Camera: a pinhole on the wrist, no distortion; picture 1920 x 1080 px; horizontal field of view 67.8 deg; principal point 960.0 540.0 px. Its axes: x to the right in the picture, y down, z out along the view. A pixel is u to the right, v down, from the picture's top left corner.
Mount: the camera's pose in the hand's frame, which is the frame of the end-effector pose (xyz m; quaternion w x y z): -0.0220 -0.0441 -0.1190 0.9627 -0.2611 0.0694 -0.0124
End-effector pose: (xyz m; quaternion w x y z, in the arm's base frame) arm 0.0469 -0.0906 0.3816 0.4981 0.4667 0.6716 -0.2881
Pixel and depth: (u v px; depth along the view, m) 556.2 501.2 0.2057
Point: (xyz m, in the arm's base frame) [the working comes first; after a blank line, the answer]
In the camera's frame: -0.0581 -0.0056 0.2057

0.1298 -0.1418 0.4110
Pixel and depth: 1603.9 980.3 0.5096
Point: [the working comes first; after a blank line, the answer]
In the camera's frame: 0.2297 0.1571 0.5096

0.4157 -0.0415 0.0796
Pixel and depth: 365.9 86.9 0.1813
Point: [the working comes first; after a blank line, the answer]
In the camera's frame: -0.0754 -0.0575 0.1813

0.0830 -0.1773 0.4227
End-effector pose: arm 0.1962 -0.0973 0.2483 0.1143 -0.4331 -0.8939 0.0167
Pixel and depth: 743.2 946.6 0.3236
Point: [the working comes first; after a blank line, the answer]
In the camera's frame: -0.0491 0.0921 0.3236

0.3409 0.0154 0.1034
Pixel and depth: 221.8 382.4 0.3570
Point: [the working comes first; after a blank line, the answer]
In the camera's frame: -0.1845 -0.0394 0.3570

0.3245 -0.1316 -0.0185
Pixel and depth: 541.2 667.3 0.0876
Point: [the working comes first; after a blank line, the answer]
In the camera's frame: -0.0257 0.0078 0.0876

0.2333 -0.1228 0.2842
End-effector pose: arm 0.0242 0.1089 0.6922 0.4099 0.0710 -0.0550 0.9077
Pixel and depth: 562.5 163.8 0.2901
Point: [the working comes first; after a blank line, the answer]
In the camera's frame: -0.0807 -0.0764 0.2901

0.0483 0.0100 0.8547
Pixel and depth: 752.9 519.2 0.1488
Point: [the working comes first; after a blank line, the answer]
In the camera's frame: -0.0216 -0.0022 0.1488

0.0174 0.0708 0.6988
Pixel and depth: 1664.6 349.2 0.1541
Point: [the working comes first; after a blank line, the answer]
In the camera's frame: 0.0760 -0.0206 0.1541

-0.0319 0.1550 0.7179
